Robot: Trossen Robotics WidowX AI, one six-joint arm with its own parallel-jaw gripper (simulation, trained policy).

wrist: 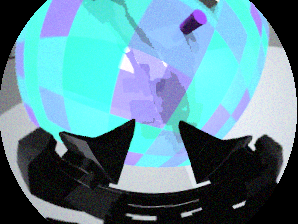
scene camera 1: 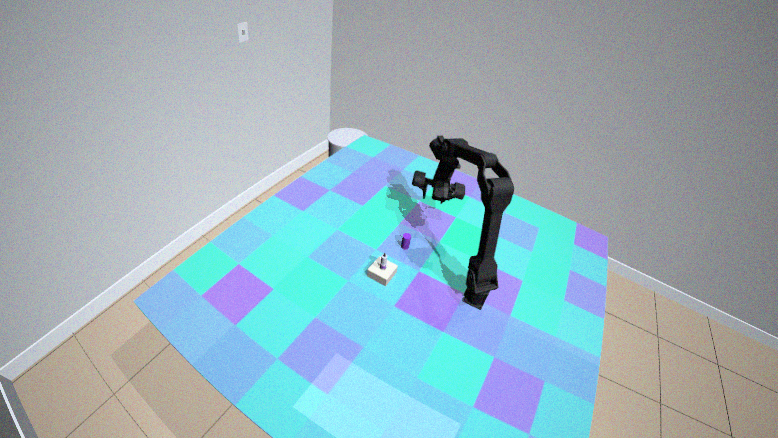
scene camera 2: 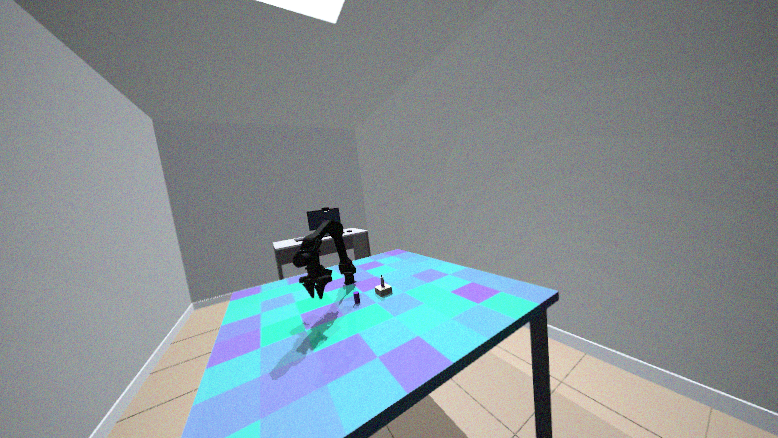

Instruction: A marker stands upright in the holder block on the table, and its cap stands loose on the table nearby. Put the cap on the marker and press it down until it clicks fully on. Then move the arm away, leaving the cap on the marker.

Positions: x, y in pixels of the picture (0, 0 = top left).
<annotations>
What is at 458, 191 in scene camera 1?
My gripper.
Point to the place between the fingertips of my gripper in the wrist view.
157, 122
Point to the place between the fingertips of my gripper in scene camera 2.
317, 298
</annotations>
